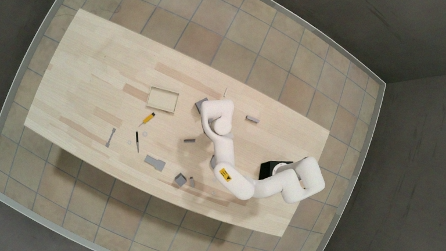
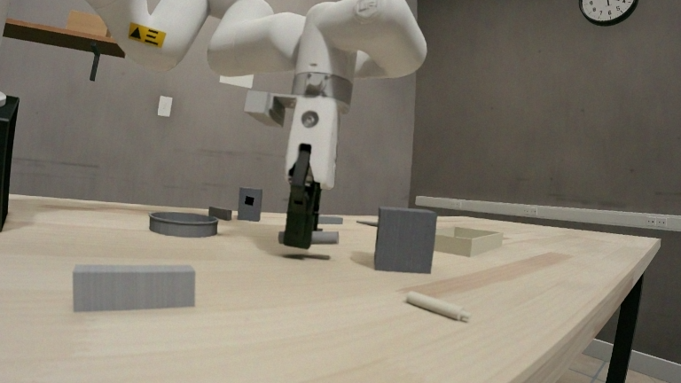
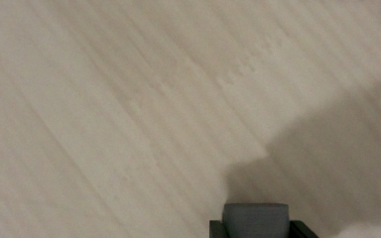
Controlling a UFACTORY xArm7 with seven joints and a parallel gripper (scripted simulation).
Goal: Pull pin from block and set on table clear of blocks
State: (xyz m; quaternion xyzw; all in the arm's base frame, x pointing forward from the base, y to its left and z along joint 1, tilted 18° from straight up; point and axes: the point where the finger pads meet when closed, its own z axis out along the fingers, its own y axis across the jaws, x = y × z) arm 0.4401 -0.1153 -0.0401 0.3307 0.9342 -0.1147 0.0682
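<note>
Right now the small grey bar is 80 mm ahead of my hand, 120 mm to the left of it and 30 mm below it. From my hand the other things lie so: shallow tray 310 mm ahead, 20 mm to the right, 30 mm below; then round grey dish 120 mm behind, 170 mm to the left, 20 mm below; then cream peg 10 mm ahead, 210 mm to the right, 30 mm below.
</note>
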